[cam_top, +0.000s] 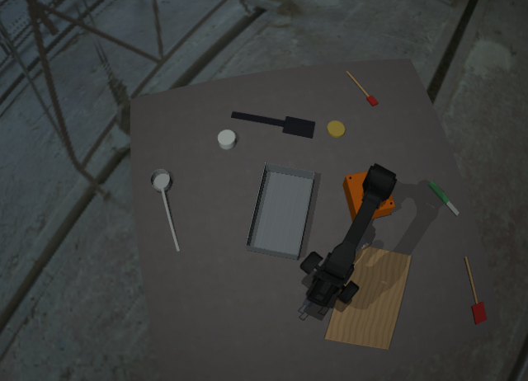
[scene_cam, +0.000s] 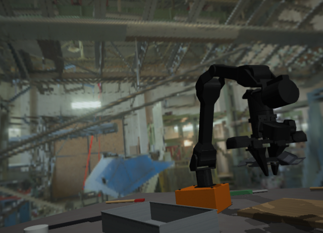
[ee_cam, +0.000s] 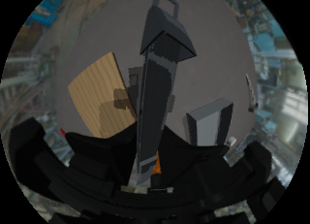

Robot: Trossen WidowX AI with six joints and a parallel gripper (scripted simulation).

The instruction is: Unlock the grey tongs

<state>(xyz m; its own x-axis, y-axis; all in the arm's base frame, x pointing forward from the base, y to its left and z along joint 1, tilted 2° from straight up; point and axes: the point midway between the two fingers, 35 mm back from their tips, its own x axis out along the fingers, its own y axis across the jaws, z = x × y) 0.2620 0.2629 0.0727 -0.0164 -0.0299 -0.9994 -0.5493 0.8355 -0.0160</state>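
My gripper tip is 160 mm past the wooden board, 80 mm to the right of it and 120 mm above it. From my gripper tip the other things lie so: green-handled knife (580 mm behind, 170 mm to the right, 120 mm below); grey roasting tin (60 mm ahead, 300 mm to the right, 100 mm below); yellow disc (240 mm behind, 570 mm to the right, 120 mm below).
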